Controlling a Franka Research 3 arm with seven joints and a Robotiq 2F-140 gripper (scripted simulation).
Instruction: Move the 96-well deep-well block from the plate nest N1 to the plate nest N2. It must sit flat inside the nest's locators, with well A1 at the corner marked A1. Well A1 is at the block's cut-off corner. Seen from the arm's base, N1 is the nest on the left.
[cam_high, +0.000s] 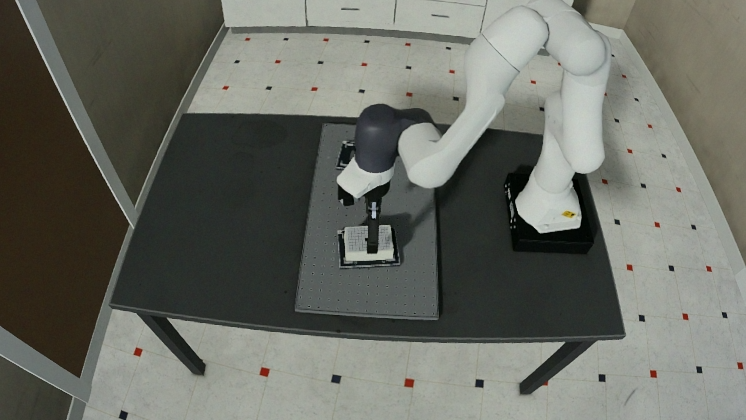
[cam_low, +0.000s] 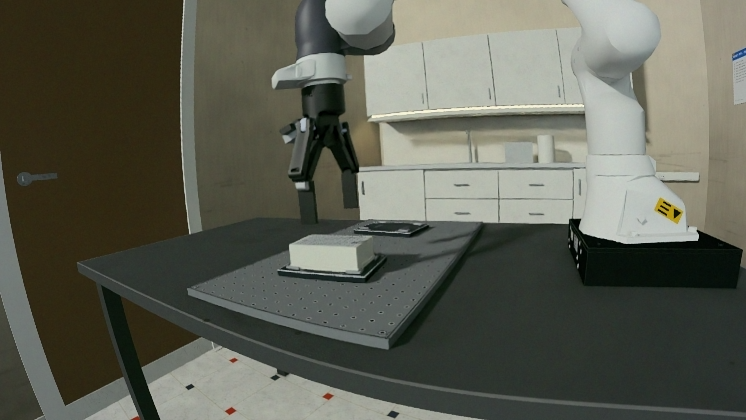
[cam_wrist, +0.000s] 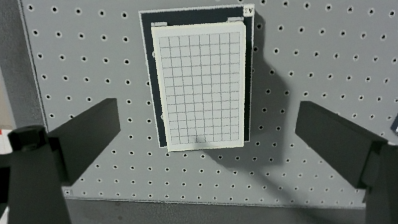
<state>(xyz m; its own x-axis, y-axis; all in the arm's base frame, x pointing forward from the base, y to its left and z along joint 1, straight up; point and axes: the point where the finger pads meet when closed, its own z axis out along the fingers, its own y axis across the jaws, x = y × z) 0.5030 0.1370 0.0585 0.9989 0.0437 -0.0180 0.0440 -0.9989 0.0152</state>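
Now: the 96-well deep-well block 7 cm below my hand and 1 cm ahead of it. From my hand the other things lie so: nest N2: 33 cm to the right, 10 cm below, 3 cm ahead; A1 label: 40 cm to the right, 10 cm below, 10 cm ahead; nest N1: 10 cm below, 1 cm ahead.
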